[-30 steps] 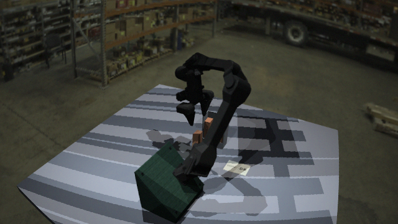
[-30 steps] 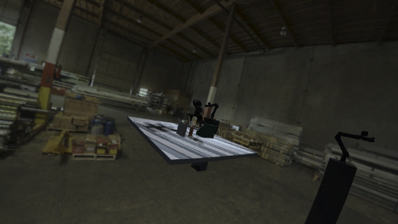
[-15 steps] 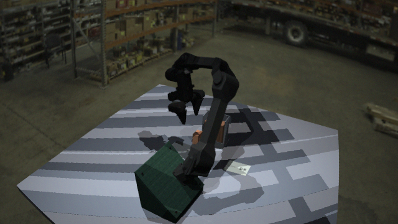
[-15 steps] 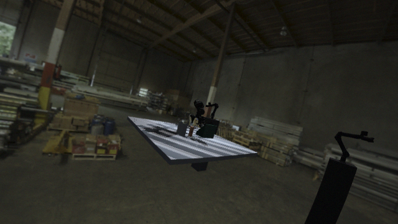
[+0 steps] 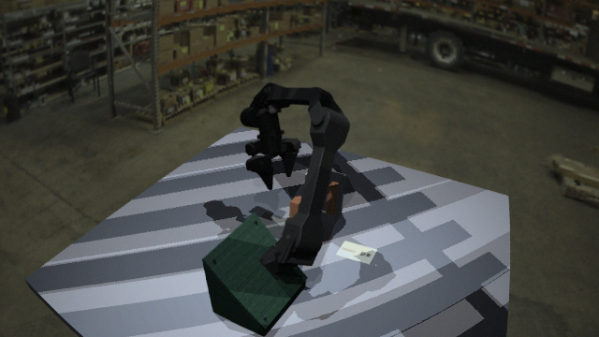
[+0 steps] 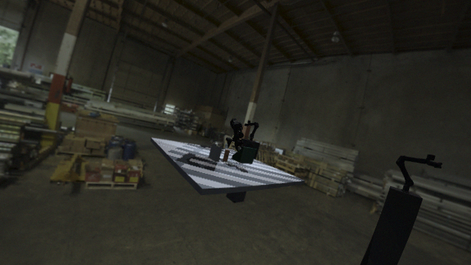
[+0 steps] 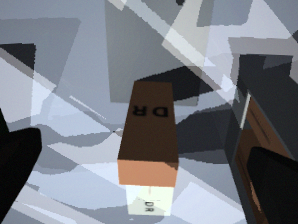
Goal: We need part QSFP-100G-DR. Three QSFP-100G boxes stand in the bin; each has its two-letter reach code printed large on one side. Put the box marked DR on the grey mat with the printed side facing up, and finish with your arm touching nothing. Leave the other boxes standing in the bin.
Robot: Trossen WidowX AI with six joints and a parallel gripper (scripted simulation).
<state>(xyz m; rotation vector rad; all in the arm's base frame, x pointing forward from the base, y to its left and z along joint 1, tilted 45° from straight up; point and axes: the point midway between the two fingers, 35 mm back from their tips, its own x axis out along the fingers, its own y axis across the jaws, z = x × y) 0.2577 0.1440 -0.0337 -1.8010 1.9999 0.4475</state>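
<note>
The grey mat is 15 cm below my gripper tip. Round my gripper tip: white card: 1 cm behind, 25 cm to the right, 16 cm below.
</note>
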